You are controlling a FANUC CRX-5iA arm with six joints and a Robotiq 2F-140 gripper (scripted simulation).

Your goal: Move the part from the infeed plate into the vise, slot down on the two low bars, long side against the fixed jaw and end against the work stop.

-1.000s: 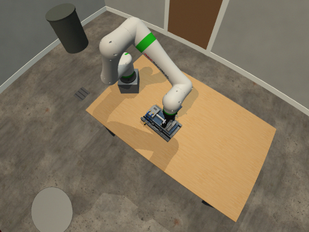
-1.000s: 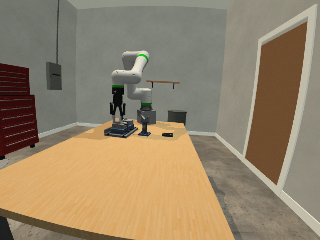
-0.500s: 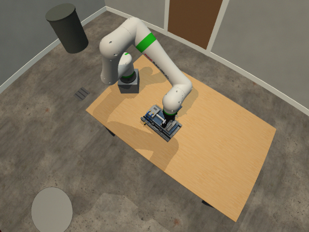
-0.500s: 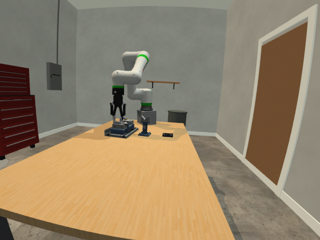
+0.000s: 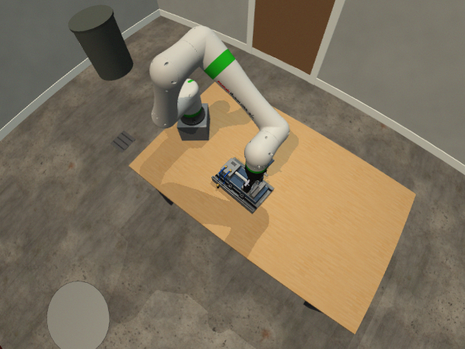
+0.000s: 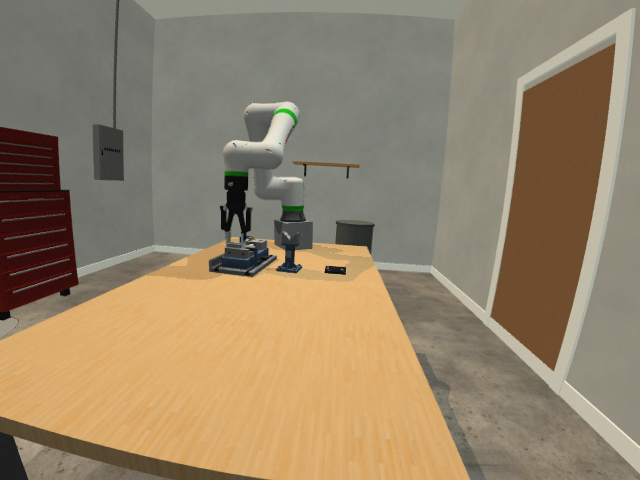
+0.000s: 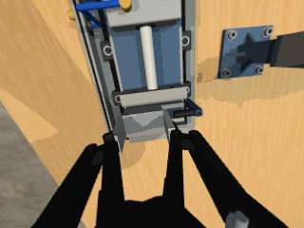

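My hand is 3 cm above the part. The rest, counted from my hand: work stop: 7 cm to the left, 3 cm below, 1 cm ahead; moving jaw: 4 cm below, 3 cm to the left, 3 cm behind; fixed jaw: 4 cm below, 3 cm ahead, 1 cm to the left.
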